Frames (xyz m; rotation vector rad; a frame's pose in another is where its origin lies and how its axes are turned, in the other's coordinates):
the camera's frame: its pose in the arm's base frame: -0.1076 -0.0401 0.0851 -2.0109 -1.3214 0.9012
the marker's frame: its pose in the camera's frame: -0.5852 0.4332 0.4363 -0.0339 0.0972 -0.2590
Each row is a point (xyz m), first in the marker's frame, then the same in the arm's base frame.
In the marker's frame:
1: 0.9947 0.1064 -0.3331
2: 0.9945 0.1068 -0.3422
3: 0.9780 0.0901 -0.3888
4: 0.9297 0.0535 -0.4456
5: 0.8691 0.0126 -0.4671
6: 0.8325 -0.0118 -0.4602
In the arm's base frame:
1: 0.1406 0.2041 -0.2097
2: 0.1475 0.2022 -0.2040
3: 0.1679 0.1797 -0.1616
4: 0.1764 0.1264 -0.0985
5: 0.1536 0.0678 -0.0554
6: 0.1254 0.0359 -0.0426

